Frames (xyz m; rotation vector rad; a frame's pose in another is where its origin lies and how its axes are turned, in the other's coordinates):
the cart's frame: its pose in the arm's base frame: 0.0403 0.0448 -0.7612 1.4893 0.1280 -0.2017
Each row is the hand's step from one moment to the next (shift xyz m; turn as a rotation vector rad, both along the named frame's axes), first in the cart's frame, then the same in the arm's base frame.
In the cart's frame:
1: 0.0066 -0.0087 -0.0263 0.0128 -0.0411 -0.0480
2: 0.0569 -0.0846 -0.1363 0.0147 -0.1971 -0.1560
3: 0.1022 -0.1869 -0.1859 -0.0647 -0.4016 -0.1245
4: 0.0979 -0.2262 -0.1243 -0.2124 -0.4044 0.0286
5: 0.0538 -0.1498 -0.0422 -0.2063 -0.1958 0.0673
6: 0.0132 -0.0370 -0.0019 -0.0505 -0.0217 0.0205
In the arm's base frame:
1: 0.0056 0.0252 -0.0119 0.0057 0.0443 -0.0465
2: 0.0430 0.1268 -0.1051 -0.0213 0.1409 -0.2076
3: 0.0674 0.1666 -0.2182 -0.1435 0.0998 -0.3879
4: 0.0525 0.1028 -0.2508 -0.2943 -0.0448 -0.3477
5: 0.0224 0.0287 -0.1606 -0.2456 -0.0693 -0.1425
6: 0.0051 -0.0014 -0.0390 -0.0547 -0.0191 -0.0090

